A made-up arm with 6 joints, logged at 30 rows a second.
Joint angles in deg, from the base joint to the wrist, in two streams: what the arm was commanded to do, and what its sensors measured. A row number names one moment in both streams.
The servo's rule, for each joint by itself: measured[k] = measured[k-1] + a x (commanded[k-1-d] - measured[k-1]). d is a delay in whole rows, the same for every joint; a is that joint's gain. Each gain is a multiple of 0.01, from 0.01 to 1. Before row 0 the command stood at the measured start. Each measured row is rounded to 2 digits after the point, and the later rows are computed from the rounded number. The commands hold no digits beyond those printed.
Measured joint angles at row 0:
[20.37 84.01 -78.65 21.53 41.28 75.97]
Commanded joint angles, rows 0 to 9:
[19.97 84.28 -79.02 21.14 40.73 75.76]
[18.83 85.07 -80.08 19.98 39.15 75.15]
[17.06 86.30 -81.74 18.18 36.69 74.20]
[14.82 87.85 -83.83 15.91 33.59 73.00]
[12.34 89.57 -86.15 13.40 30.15 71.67]
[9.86 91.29 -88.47 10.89 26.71 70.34]
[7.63 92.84 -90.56 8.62 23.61 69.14]
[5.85 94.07 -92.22 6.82 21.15 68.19]
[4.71 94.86 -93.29 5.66 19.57 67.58]
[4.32 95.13 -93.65 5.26 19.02 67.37]
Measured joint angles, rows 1 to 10:
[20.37 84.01 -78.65 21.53 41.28 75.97]
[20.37 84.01 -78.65 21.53 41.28 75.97]
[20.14 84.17 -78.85 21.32 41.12 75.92]
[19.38 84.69 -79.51 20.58 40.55 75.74]
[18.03 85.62 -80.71 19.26 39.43 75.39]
[16.17 86.91 -82.39 17.42 37.74 74.84]
[13.95 88.45 -84.42 15.21 35.54 74.11]
[11.58 90.10 -86.61 12.83 32.98 73.24]
[9.29 91.69 -88.74 10.51 30.26 72.30]
[7.29 93.07 -90.62 8.48 27.62 71.35]
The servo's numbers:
d 2
a 0.58 0.58 0.54 0.55 0.29 0.23

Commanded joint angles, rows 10 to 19:
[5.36 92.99 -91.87 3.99 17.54 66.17]
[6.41 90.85 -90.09 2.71 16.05 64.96]
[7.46 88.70 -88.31 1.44 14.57 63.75]
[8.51 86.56 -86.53 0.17 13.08 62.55]
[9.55 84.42 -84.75 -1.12 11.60 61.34]
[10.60 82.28 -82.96 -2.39 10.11 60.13]
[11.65 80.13 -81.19 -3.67 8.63 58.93]
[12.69 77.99 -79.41 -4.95 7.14 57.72]
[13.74 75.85 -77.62 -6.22 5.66 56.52]
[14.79 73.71 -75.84 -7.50 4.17 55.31]
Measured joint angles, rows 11 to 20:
[5.79 94.11 -92.06 6.93 25.29 70.48]
[4.94 94.70 -92.92 6.01 23.47 69.76]
[5.18 93.71 -92.35 4.90 21.75 68.93]
[5.89 92.05 -91.13 3.70 20.10 68.02]
[6.80 90.11 -89.61 2.46 18.50 67.04]
[7.79 88.05 -87.95 1.20 16.93 66.01]
[8.81 85.94 -86.22 -0.08 15.38 64.94]
[9.85 83.82 -84.46 -1.35 13.85 63.83]
[10.89 81.68 -82.69 -2.63 12.34 62.70]
[11.93 79.54 -80.92 -3.91 10.83 61.55]

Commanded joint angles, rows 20 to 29:
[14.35 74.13 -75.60 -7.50 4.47 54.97]
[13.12 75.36 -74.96 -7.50 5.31 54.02]
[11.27 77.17 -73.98 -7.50 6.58 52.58]
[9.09 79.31 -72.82 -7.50 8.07 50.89]
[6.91 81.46 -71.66 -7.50 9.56 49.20]
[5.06 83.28 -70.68 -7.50 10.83 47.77]
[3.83 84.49 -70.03 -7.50 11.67 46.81]
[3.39 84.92 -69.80 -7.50 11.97 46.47]
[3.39 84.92 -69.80 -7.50 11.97 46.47]
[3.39 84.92 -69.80 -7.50 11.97 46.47]
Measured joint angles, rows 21 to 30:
[12.98 77.40 -79.14 -5.18 9.33 60.39]
[14.03 75.26 -77.36 -6.46 7.83 59.22]
[14.22 74.60 -76.41 -7.03 6.86 58.24]
[13.58 75.04 -75.63 -7.29 6.41 57.27]
[12.24 76.28 -74.74 -7.41 6.46 56.19]
[10.41 78.04 -73.70 -7.46 6.93 54.97]
[8.38 80.02 -72.60 -7.48 7.69 53.64]
[6.45 81.91 -71.56 -7.49 8.60 52.29]
[4.93 83.41 -70.73 -7.50 9.49 51.03]
[4.04 84.29 -70.23 -7.50 10.21 49.98]

